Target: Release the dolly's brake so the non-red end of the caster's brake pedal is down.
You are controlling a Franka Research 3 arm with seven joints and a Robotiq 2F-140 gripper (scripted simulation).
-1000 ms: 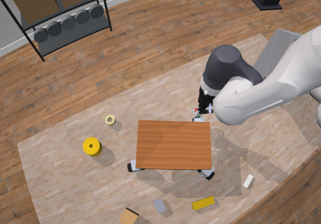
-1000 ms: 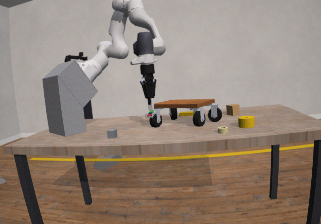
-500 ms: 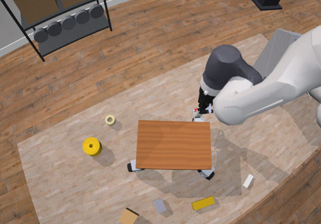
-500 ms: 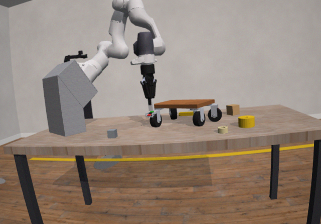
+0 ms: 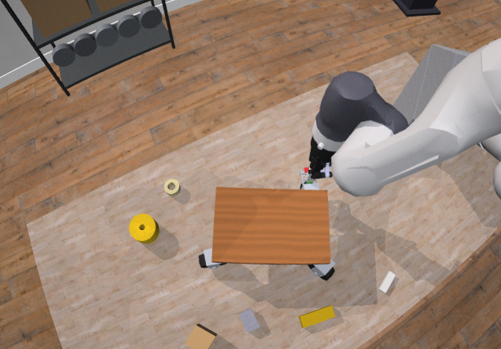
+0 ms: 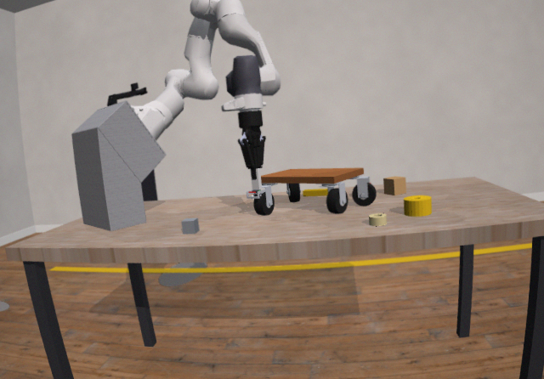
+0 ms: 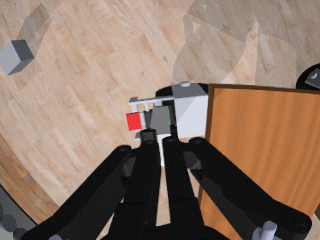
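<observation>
My gripper is now 40 mm above the brake pedal and 20 mm to the left of it. From my hand the other things lie so: grey cube: 190 mm to the right, 140 mm behind, 110 mm below; yellow bar: 380 mm to the left, 110 mm below, 90 mm ahead; white block: 360 mm to the left, 140 mm behind, 120 mm below.
</observation>
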